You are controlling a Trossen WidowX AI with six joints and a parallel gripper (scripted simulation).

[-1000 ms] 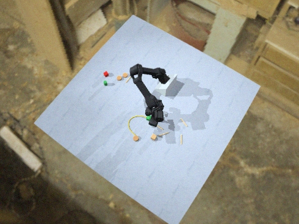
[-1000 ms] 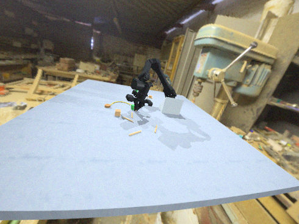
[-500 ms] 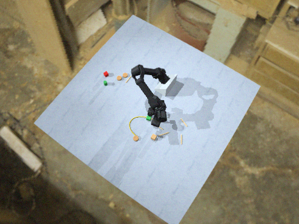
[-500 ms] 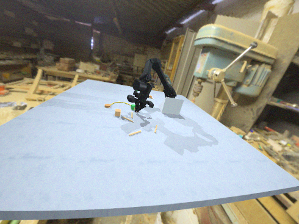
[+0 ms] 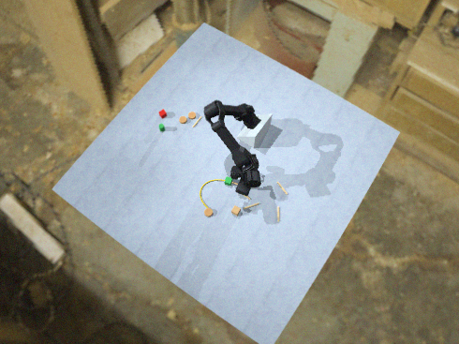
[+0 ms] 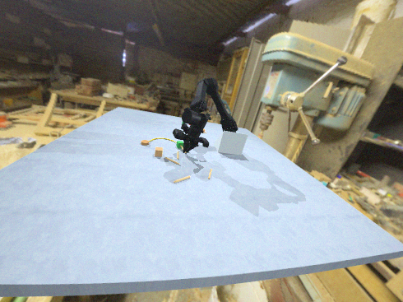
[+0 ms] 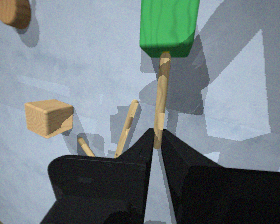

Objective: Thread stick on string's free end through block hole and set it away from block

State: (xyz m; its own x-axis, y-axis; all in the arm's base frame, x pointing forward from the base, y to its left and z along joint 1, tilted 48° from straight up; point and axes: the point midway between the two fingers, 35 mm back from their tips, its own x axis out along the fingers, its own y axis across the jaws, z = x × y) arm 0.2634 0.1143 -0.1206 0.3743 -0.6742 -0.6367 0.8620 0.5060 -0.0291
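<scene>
The green cube lies 3 cm ahead of my gripper tip, 8 cm to the right of it and 1 cm above it. The rest, counted from my gripper tip: round wooden button: 21 cm ahead, 5 cm to the right; then tan cube: 12 cm ahead, 5 cm to the left, 1 cm above; then thin wooden stick: 1 cm ahead, 4 cm to the right, 1 cm above.
</scene>
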